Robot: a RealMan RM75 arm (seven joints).
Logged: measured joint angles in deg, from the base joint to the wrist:
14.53 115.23 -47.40 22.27 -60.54 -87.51 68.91
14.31 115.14 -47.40 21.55 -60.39 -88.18 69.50
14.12 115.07 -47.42 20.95 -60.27 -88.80 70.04
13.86 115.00 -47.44 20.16 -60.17 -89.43 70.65
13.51 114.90 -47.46 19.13 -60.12 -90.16 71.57
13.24 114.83 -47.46 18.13 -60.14 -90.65 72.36
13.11 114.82 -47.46 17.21 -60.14 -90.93 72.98
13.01 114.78 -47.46 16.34 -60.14 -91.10 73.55
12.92 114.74 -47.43 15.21 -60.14 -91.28 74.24
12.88 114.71 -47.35 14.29 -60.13 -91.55 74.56
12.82 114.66 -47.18 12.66 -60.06 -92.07 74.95
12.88 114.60 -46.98 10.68 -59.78 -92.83 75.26
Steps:
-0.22 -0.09 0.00 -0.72 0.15 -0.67 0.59
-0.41 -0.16 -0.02 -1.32 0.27 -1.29 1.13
-0.67 -0.23 -0.04 -2.11 0.37 -1.92 1.74
-1.02 -0.33 -0.06 -3.14 0.42 -2.65 2.66
-1.29 -0.40 -0.06 -4.14 0.40 -3.14 3.45
-1.42 -0.41 -0.06 -5.06 0.40 -3.42 4.07
-1.52 -0.45 -0.06 -5.93 0.40 -3.59 4.64
-1.61 -0.49 -0.03 -7.06 0.40 -3.77 5.33
-1.65 -0.52 0.05 -7.98 0.41 -4.04 5.65
-1.71 -0.57 0.22 -9.61 0.48 -4.56 6.04
-1.65 -0.63 0.42 -11.59 0.76 -5.32 6.35

